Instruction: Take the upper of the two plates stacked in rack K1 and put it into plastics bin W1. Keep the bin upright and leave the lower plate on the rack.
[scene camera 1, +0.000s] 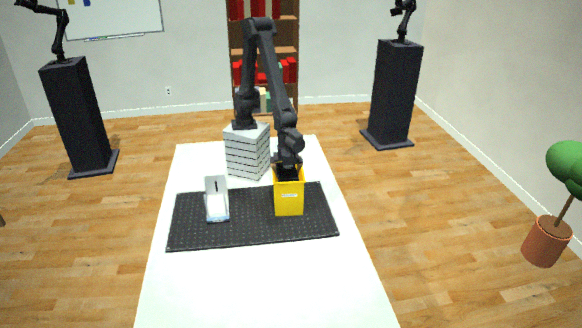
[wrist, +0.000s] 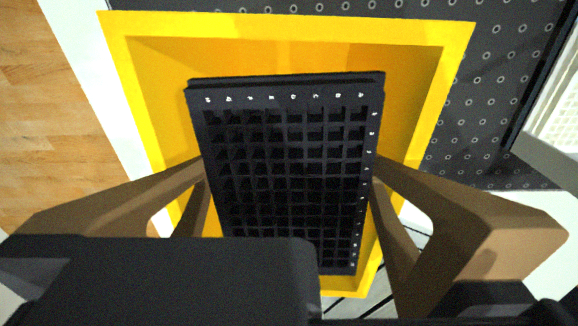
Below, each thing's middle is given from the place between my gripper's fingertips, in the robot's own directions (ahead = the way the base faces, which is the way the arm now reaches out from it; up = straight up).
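Labels:
I see the black well plate (wrist: 286, 155) 10 mm above my hand and 20 mm behind it. The yellow plastics bin W1 (scene camera 1: 288, 196), for its part, is 10 mm to the left of my hand, 20 mm behind it and 70 mm below it.

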